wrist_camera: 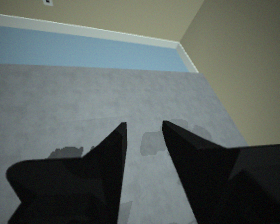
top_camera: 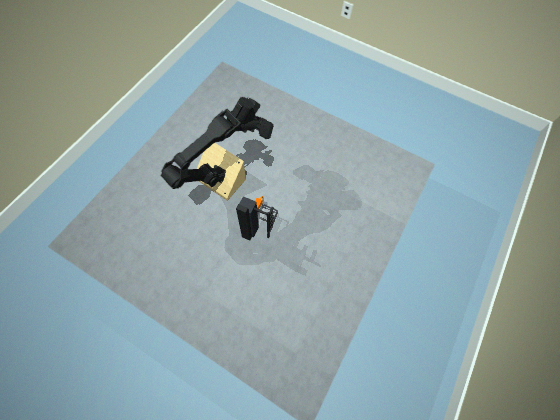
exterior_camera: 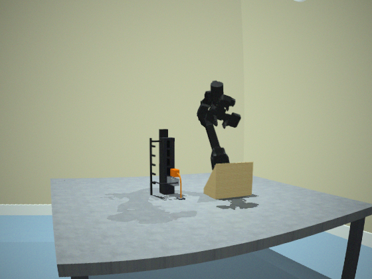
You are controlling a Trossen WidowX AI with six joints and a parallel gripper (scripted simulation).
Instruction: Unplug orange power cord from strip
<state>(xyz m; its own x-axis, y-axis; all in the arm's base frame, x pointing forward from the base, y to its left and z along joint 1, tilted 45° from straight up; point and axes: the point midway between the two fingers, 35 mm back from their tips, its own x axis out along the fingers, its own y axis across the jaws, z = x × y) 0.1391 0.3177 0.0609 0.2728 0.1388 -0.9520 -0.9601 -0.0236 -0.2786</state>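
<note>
The orange plug is 11 cm ahead of my gripper tip, 27 cm to the right of it and 21 cm below it.
</note>
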